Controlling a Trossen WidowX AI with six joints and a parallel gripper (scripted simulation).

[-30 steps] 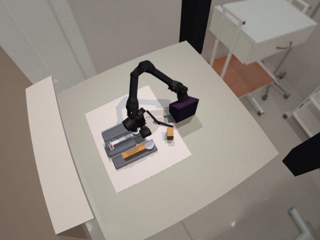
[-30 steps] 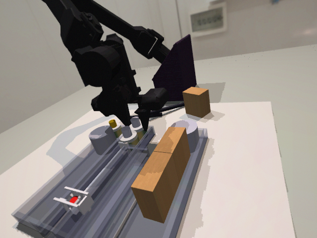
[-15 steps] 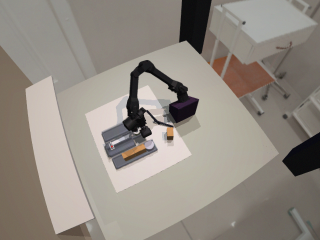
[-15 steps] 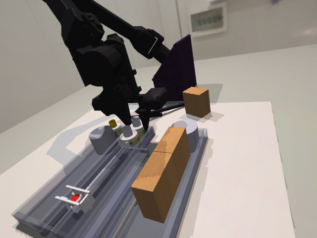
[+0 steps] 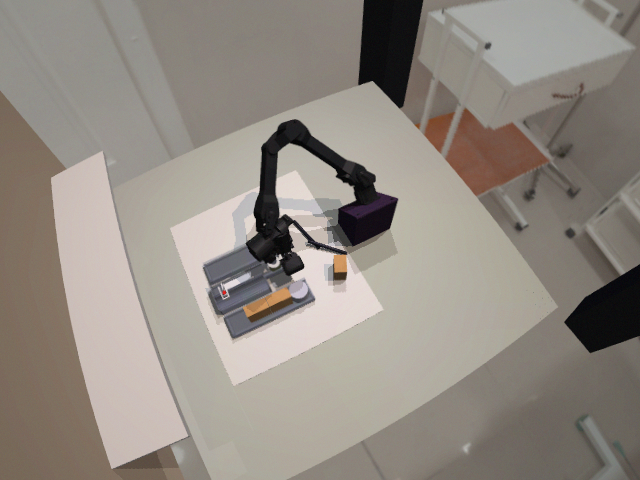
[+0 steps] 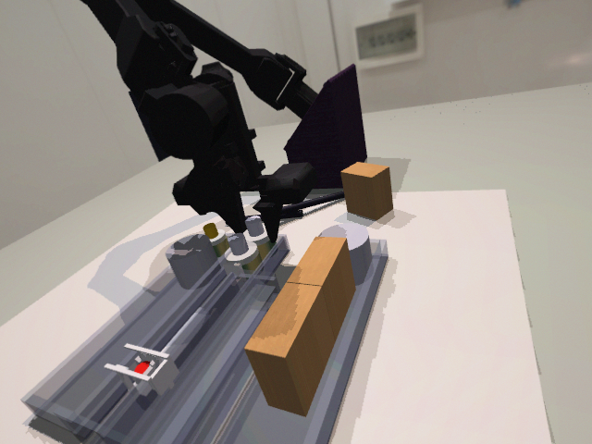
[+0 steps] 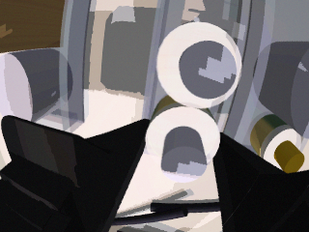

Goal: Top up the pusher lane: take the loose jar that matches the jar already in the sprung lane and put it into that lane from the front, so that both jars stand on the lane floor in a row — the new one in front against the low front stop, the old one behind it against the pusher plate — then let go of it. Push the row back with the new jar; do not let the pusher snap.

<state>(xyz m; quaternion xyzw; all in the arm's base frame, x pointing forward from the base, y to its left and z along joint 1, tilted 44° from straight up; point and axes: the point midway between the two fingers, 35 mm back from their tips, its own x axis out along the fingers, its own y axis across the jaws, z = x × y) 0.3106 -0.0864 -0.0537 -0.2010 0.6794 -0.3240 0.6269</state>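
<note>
My gripper tip is now 70 mm short of the white mat, 30 mm above it and 20 mm to the left of it. From my gripper tip the other things lie so: white pusher plate: 160 mm ahead, 20 mm above, 10 mm to the left; then wooden block: 140 mm to the left, 120 mm behind; then clear lane tray: 160 mm ahead, 10 mm below.
</note>
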